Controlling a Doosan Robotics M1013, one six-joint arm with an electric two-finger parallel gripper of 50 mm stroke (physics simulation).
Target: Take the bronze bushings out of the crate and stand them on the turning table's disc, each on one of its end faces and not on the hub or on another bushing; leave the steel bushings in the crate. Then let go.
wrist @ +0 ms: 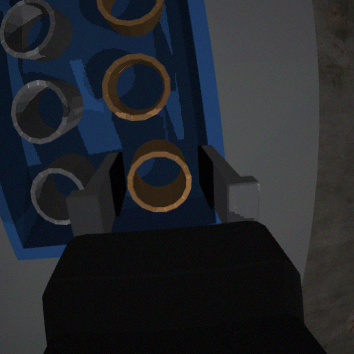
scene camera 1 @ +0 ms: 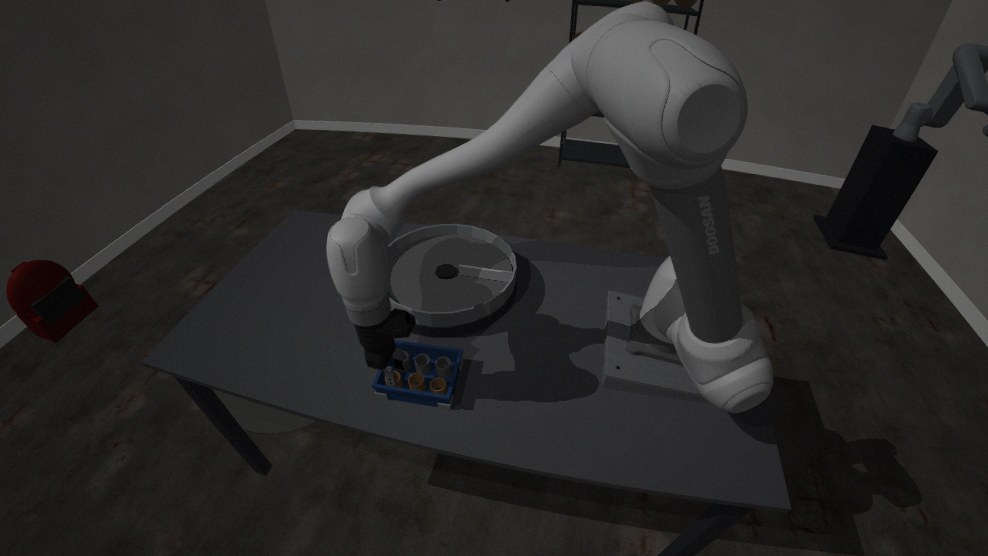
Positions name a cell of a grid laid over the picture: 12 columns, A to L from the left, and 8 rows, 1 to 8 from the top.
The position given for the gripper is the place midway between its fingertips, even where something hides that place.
Note:
In view: the gripper (scene camera 1: E6) and a blue crate (scene camera 1: E6).
The gripper also shows in the wrist view (wrist: F4). The blue crate shows as well in the wrist view (wrist: G1).

